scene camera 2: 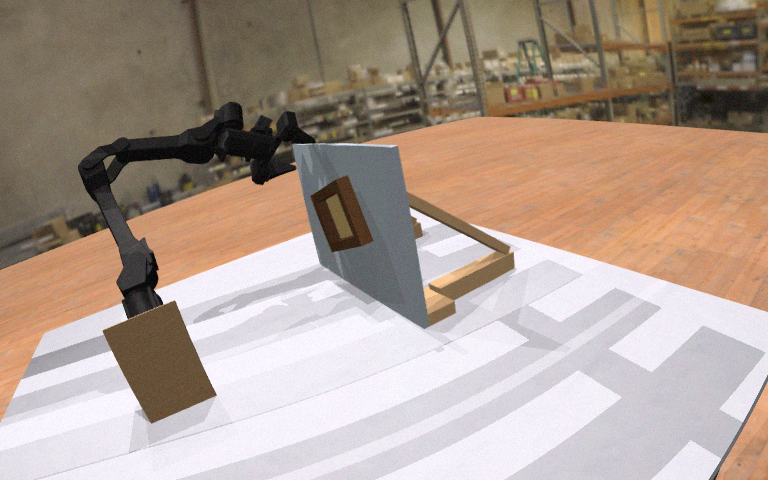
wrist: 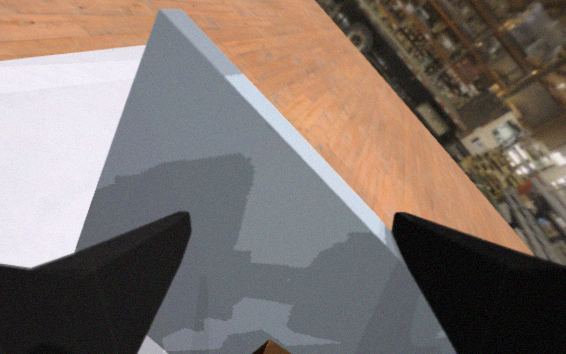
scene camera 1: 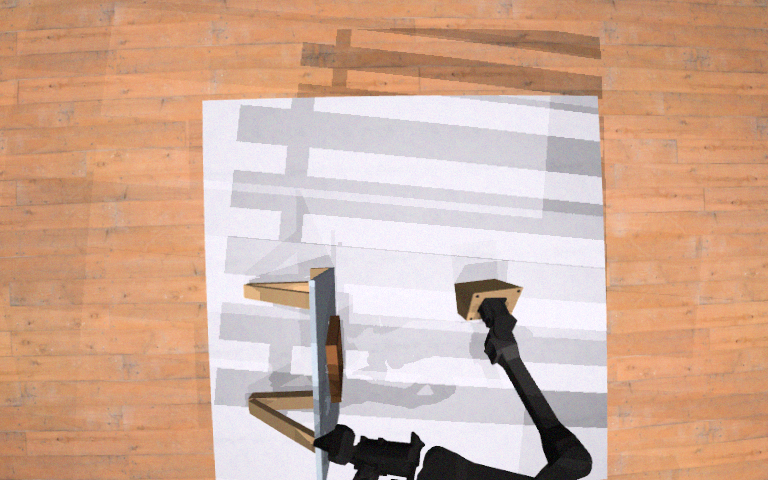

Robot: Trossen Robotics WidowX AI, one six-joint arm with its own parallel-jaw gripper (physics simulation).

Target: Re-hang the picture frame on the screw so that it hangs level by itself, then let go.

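Pixels of known places: gripper, fingertip midpoint: [scene camera 2: 305,154] [wrist: 292,221] [scene camera 1: 324,448]; arm's base, link origin: [scene camera 2: 150,327] [scene camera 1: 491,304].
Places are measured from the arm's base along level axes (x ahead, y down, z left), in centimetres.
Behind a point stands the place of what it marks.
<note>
The brown picture frame [scene camera 1: 334,362] {x 41.3, y -10.4, z 11.8 cm} [scene camera 2: 360,216] {x 43.0, y -4.4, z 4.9 cm} with a tan inner panel is against the front of the upright grey-blue board [scene camera 1: 321,316] {x 44.4, y -10.9, z 0.9 cm} [scene camera 2: 385,226] {x 44.5, y -3.4, z -1.5 cm} [wrist: 200,115] {x 42.7, y -15.3, z 35.1 cm}. It sits tilted, its right side higher in the second scene view. A corner of the frame [wrist: 270,348] {x 42.0, y -6.9, z 23.1 cm} shows at the bottom edge of the wrist view. The screw does not show. My gripper [scene camera 1: 317,441] {x 42.6, y -15.1, z 29.1 cm} [scene camera 2: 304,153] {x 42.6, y -15.1, z 29.1 cm} [wrist: 292,221] {x 42.6, y -15.1, z 29.1 cm} is open and empty, at the board's upper edge near its far end, off to the side of the frame. In the wrist view the board lies behind the spread fingers.
Wooden braces [scene camera 1: 277,297] {x 57.6, y -1.4, z -1.6 cm} [scene camera 2: 472,274] {x 59.8, y 11.0, z -3.6 cm} stand behind the board, with another brace [scene camera 1: 283,424] {x 55.7, y -1.6, z 32.2 cm} [scene camera 2: 458,221] {x 58.1, y -0.5, z -3.6 cm} sloping down from it. The arm's wooden base block [scene camera 1: 488,287] {x 0.5, y 1.2, z -4.5 cm} [scene camera 2: 159,362] {x -0.2, y 4.4, z -4.6 cm} stands in front of the board, on the white table top [scene camera 1: 396,226] {x 25.4, y 14.4, z -21.7 cm} [scene camera 2: 339,396] {x 25.0, y 14.4, z -16.2 cm} [wrist: 60,150] {x 50.8, y 14.4, z 52.1 cm}.
</note>
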